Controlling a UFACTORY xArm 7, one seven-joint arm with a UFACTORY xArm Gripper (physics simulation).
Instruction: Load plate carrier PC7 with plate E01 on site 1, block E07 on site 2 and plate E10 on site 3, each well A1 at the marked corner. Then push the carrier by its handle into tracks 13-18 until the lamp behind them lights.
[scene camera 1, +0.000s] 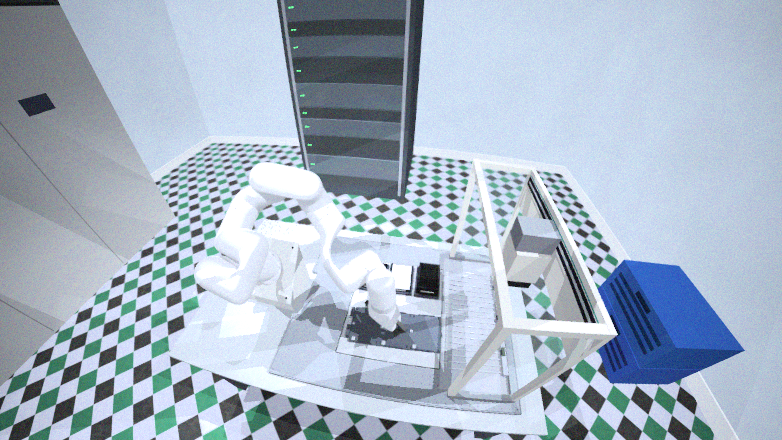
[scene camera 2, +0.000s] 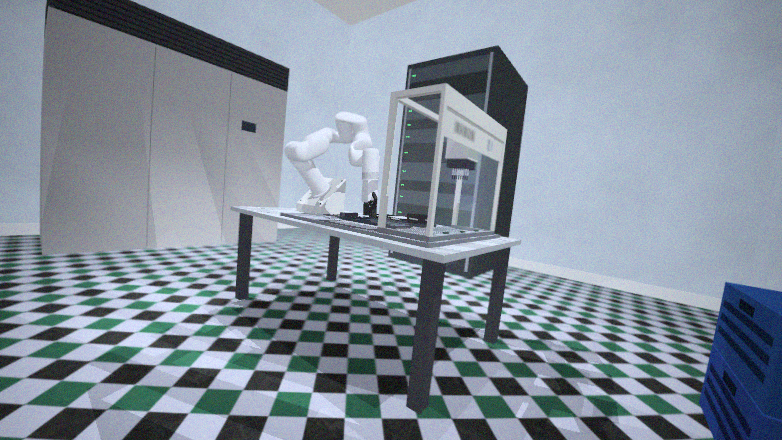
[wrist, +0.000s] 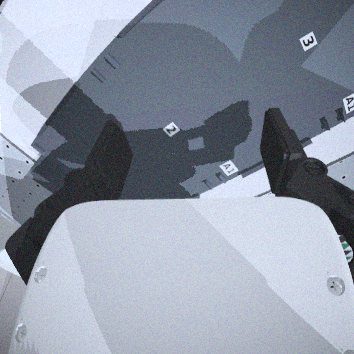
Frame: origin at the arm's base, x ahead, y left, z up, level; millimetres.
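Where they show: gripper, fingertip midpoint: (scene camera 1: 386, 326) (scene camera 2: 369, 216) (wrist: 192, 131); arm's base at its link origin: (scene camera 1: 267, 266) (scene camera 2: 321, 190).
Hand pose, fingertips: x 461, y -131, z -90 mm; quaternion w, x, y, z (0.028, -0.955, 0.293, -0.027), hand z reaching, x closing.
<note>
Things, the pixels of their centre, and the offset from my fingertips. Level surfaces: height alone.
- plate carrier at the middle of its body: (wrist: 228, 93) (scene camera 1: 395, 328) (scene camera 2: 374, 220) dx +30, dy +1, dz -14 mm
- white plate at the middle of its body: (scene camera 1: 400, 277) dx +36, dy +221, dz -10 mm
- black plate at the middle of its body: (scene camera 1: 428, 278) (scene camera 2: 420, 219) dx +144, dy +213, dz +4 mm
- grooved track deck at its surface level: dz -28 mm
- table at its surface level: dz -42 mm
The plate carrier (scene camera 1: 427, 331) (wrist: 175, 65), a dark grey flat tray, lies on a white pad (scene camera 1: 393, 358). In the wrist view the site labels 2 (wrist: 171, 129) and 3 (wrist: 308, 41) show, with A1 marks (wrist: 228, 167) along one edge. My gripper (scene camera 1: 400, 327) (scene camera 2: 370, 206) (wrist: 192, 131) is open and empty, low over the carrier near site 2. Behind the carrier stand a white plate (scene camera 1: 401, 278) and a black plate (scene camera 1: 428, 279); a further dark item is partly hidden by the arm. Which is E01, E07 or E10 cannot be read. The lamp cannot be made out.
The grooved track deck (scene camera 1: 471, 317) lies right of the carrier, under a cream gantry frame (scene camera 1: 557, 327) (scene camera 2: 481, 123) with a hanging pipetting head (scene camera 1: 535, 235) (scene camera 2: 460, 163). A blue cabinet (scene camera 1: 678, 306) (scene camera 2: 749, 355) stands beyond it. A server rack (scene camera 1: 416, 82) (scene camera 2: 511, 103) stands behind the table (scene camera 2: 382, 240).
</note>
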